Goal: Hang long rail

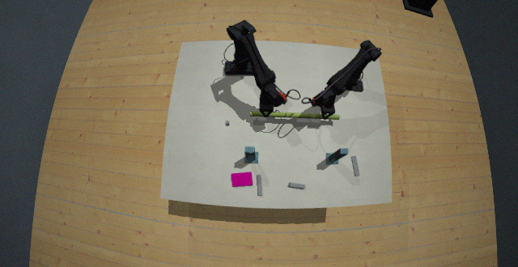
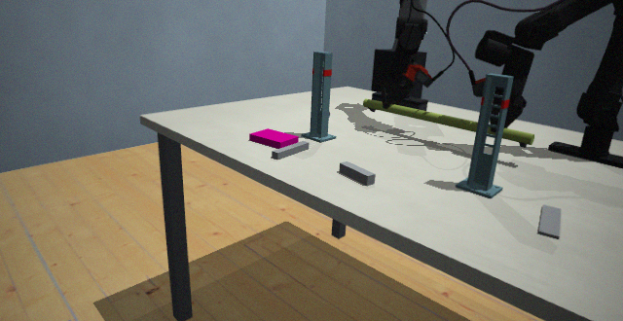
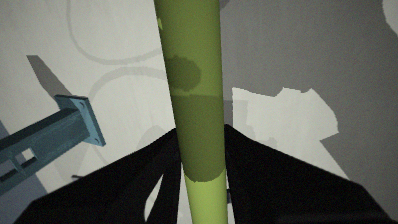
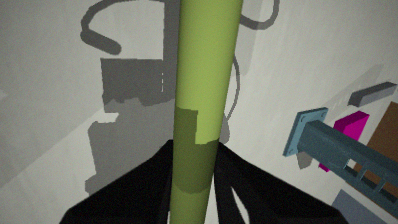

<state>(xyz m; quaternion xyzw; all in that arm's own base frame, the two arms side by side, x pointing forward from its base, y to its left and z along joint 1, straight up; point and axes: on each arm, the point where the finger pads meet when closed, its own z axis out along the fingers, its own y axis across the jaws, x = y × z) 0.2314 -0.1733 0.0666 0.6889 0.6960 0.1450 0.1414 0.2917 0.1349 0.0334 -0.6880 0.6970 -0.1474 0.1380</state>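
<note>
My right hand is 20 mm past the green rail, 150 mm to the right of it and 10 mm above it. Round my right hand: magenta block 340 mm ahead, 80 mm to the right, 60 mm below.
Now: the green rail 150 mm to the right of my left hand, 10 mm below it and 10 mm ahead of it. Round my left hand: magenta block (380 mm to the right, 370 mm ahead, 60 mm below).
</note>
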